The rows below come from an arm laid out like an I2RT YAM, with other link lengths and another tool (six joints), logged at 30 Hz.
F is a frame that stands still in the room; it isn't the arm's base.
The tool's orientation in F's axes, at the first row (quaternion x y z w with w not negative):
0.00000 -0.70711 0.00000 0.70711
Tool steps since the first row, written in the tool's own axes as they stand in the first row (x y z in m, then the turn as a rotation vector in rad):
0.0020 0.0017 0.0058 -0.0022 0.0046 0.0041
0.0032 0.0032 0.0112 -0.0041 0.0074 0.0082
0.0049 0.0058 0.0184 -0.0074 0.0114 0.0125
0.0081 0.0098 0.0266 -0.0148 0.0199 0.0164
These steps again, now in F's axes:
-0.0058 0.0017 0.0020 -0.0041 0.0046 -0.0022
-0.0112 0.0032 0.0032 -0.0082 0.0074 -0.0041
-0.0184 0.0058 0.0049 -0.0125 0.0114 -0.0074
-0.0266 0.0098 0.0081 -0.0164 0.0199 -0.0148

